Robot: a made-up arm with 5 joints.
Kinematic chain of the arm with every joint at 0, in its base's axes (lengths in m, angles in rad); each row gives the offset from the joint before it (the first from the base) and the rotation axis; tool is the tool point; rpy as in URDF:
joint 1: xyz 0 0 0.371 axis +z
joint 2: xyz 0 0 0 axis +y
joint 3: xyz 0.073 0 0.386 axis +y
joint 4: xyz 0.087 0 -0.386 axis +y
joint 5: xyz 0.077 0 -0.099 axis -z
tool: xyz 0 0 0 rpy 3.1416 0 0
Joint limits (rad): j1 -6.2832..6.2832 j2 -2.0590..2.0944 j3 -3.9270..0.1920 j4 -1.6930..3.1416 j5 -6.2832..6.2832
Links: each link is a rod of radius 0.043 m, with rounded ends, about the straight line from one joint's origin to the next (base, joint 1, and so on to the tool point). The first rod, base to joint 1, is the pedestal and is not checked.
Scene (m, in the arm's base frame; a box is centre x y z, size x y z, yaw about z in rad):
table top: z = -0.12
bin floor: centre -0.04 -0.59 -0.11 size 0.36 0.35 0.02 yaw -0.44
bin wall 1: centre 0.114 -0.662 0 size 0.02 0.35 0.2 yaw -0.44
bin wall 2: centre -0.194 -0.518 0 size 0.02 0.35 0.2 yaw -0.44
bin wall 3: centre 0.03 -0.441 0 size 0.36 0.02 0.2 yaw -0.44
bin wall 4: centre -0.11 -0.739 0 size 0.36 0.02 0.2 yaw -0.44
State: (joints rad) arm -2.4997 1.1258 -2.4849 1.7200 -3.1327
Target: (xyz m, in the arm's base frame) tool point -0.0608 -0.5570 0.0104
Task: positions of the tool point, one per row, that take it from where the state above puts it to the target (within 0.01 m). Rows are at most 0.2 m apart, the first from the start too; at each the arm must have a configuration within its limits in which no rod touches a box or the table.
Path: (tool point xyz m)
1: -0.5064 -0.5729 0.3021
2: -0.3491 -0.6114 0.2614
3: -0.1959 -0.6037 0.2348
4: -0.0608 -0.5570 0.2226
5: -0.0618 -0.5662 0.1176
6: -0.0608 -0.5570 0.0104

